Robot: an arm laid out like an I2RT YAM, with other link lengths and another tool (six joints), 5 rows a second.
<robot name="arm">
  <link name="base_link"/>
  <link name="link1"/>
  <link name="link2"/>
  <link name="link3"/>
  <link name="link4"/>
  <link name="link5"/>
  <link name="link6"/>
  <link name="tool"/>
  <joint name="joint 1" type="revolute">
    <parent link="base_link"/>
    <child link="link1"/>
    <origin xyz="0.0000 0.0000 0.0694" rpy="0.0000 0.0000 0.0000"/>
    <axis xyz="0 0 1"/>
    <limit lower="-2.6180" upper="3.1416"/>
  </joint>
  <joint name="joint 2" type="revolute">
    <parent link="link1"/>
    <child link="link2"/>
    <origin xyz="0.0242 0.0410 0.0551" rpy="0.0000 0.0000 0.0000"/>
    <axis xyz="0 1 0"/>
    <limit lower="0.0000" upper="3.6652"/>
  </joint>
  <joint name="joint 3" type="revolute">
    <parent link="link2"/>
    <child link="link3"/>
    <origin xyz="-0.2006 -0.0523 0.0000" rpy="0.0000 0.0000 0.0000"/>
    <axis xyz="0 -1 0"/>
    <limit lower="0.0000" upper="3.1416"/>
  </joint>
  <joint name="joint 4" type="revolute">
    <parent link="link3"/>
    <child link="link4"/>
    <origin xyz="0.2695 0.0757 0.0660" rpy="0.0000 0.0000 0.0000"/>
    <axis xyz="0 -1 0"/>
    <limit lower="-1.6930" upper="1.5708"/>
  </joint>
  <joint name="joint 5" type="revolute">
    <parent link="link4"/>
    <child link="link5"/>
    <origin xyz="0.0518 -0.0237 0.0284" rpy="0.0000 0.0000 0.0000"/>
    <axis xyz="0 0 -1"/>
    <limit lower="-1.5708" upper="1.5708"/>
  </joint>
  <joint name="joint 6" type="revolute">
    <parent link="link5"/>
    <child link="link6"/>
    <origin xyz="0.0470 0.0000 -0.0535" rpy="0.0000 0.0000 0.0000"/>
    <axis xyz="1 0 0"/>
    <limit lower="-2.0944" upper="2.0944"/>
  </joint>
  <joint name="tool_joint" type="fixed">
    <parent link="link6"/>
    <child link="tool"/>
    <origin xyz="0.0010 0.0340 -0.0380" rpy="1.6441 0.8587 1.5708"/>
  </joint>
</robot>
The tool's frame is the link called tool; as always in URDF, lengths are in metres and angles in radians.
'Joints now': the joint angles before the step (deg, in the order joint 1, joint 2, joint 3, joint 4, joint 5, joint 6). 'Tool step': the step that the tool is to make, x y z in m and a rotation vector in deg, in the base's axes. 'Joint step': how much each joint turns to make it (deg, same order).
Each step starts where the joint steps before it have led.
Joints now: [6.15 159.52 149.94 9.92 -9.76 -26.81]
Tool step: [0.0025 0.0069 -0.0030 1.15 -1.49 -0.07]
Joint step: [0.61 1.19 0.70 2.26 0.71 0.97]
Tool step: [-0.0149 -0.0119 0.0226 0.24 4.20 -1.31]
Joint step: [-1.04 -8.52 -8.12 -4.44 0.27 0.70]
